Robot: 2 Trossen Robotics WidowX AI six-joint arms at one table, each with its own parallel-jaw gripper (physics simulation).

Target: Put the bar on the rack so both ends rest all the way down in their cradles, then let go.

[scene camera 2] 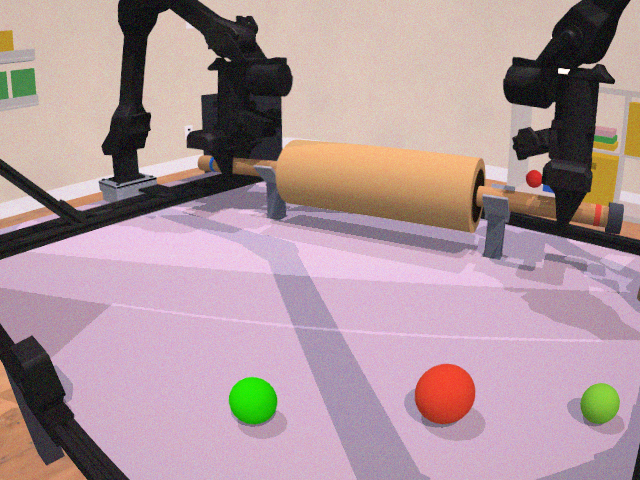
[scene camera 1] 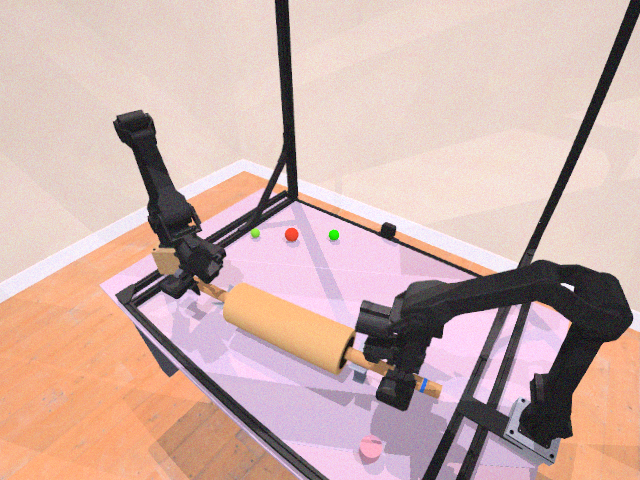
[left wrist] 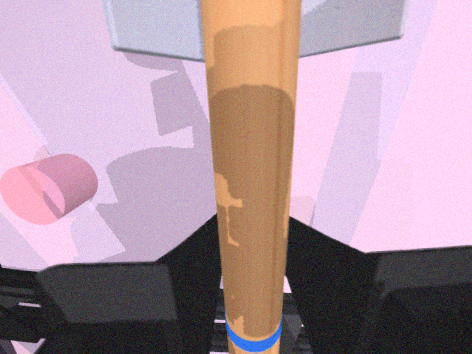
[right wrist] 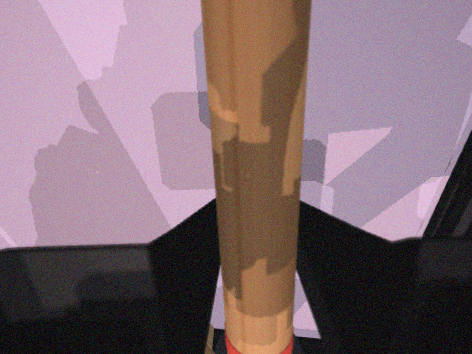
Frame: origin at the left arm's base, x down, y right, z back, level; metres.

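Seen in the pictures: left gripper, fingertip midpoint: point(scene camera 2: 233, 180) point(scene camera 1: 401, 383) point(left wrist: 248, 218); right gripper, fingertip midpoint: point(scene camera 2: 561, 227) point(scene camera 1: 202, 291) point(right wrist: 252, 205); left arm's base at its link origin: point(scene camera 2: 126, 178) point(scene camera 1: 536, 427).
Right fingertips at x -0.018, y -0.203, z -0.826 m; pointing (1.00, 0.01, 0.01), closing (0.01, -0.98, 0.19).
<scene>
Pixels of each thing's top centre, then the offset from my right fingertips to it. "spot": a spot on its surface instead.
- grey cradle at a spot on its surface: point(left wrist: 155, 30) spot: dx -0.030, dy +0.071, dz +0.478 m
- pink cylinder at its top centre: point(left wrist: 32, 197) point(scene camera 1: 371, 446) dx +0.023, dy -0.027, dz +0.571 m
- red ball at its top centre: point(scene camera 2: 449, 369) point(scene camera 1: 291, 229) dx +0.012, dy +0.373, dz -0.019 m
- green ball at its top centre: point(scene camera 2: 250, 381) point(scene camera 1: 334, 230) dx +0.022, dy +0.469, dz +0.092 m
- lime ball at its top centre: point(scene camera 2: 605, 387) point(scene camera 1: 254, 229) dx +0.026, dy +0.304, dz -0.132 m
The bar, a wooden rod with a thick tan roller point(scene camera 1: 289, 328) point(scene camera 2: 379, 186), lies along the rack's two grey posts point(scene camera 2: 276, 198) point(scene camera 2: 495, 227). In scene camera 2 the rod passes between the prongs at both post tops; the slot bottoms are hidden, so I cannot tell how deep it sits. My left gripper point(scene camera 1: 403, 376) point(scene camera 2: 225, 167) point(left wrist: 248, 218) is shut on the rod beside its blue band. My right gripper point(scene camera 1: 190, 281) point(scene camera 2: 567, 209) point(right wrist: 252, 205) is shut on the rod near its red band. A grey cradle point(left wrist: 155, 30) flanks the rod in the left wrist view.
A pink cylinder point(scene camera 1: 370, 448) point(left wrist: 35, 192) stands near the left gripper. A red ball point(scene camera 1: 291, 234) point(scene camera 2: 445, 393) lies between a green ball point(scene camera 1: 333, 235) point(scene camera 2: 253, 400) and a lime ball point(scene camera 1: 255, 233) point(scene camera 2: 599, 403). Black frame rails edge the table.
</scene>
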